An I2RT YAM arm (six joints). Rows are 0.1 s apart.
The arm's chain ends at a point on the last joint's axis. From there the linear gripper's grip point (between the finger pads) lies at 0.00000 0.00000 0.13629 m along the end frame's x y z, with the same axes.
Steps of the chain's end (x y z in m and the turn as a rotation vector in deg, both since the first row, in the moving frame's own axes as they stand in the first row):
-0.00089, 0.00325, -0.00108, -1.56, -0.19, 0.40
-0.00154, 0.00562, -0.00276, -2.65, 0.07, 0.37
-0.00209, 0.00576, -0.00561, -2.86, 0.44, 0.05
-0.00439, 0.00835, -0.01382, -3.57, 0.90, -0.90
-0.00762, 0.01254, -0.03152, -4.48, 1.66, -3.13
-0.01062, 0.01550, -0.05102, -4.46, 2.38, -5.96
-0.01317, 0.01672, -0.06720, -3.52, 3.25, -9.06
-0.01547, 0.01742, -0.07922, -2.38, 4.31, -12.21
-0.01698, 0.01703, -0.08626, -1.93, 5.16, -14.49
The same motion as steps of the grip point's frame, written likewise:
-0.00135, 0.00696, -0.00113, -1.56, -0.19, 0.40
-0.00139, 0.01192, -0.00291, -2.65, 0.07, 0.37
-0.00105, 0.01256, -0.00578, -2.86, 0.44, 0.05
-0.00218, 0.01682, -0.01410, -3.57, 0.90, -0.90
-0.00339, 0.02307, -0.03199, -4.48, 1.66, -3.13
-0.00443, 0.02578, -0.05155, -4.46, 2.38, -5.96
-0.00482, 0.02444, -0.06768, -3.52, 3.25, -9.06
-0.00471, 0.02194, -0.07972, -2.38, 4.31, -12.21
-0.00428, 0.02002, -0.08689, -1.93, 5.16, -14.49

